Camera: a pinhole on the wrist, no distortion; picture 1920 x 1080 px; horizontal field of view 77.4 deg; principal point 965.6 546.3 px. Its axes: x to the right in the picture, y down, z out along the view. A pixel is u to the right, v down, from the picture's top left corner.
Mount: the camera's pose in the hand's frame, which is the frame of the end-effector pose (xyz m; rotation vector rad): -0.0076 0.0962 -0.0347 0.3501 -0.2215 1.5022
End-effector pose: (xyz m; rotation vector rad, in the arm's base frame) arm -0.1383 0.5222 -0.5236 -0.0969 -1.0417 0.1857
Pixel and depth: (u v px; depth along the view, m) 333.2 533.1 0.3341
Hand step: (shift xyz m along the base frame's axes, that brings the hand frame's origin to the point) -0.1596 -0.1848 0.1463
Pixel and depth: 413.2 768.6 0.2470
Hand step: -0.1477 -0.1052 0.0599
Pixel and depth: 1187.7 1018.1 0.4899
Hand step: -0.4860 -0.0249 0.0999
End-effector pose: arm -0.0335 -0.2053 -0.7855 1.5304 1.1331 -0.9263
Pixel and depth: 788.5 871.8 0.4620
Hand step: -0.1620 -0.3829 -0.0243
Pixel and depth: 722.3 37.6 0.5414
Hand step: -0.1408 -0.3264 -0.3857
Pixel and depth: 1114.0 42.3 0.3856
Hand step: 0.0397 -0.2779 -0.2487
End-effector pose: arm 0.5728 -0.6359 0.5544 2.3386 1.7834 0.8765
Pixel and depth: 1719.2 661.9 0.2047
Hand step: 0.2199 0.0058 -0.1160
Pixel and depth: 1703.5 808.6 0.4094
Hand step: 0.3647 0.0154 -0.3184
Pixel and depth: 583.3 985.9 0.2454
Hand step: 0.0154 -0.0084 -0.2022
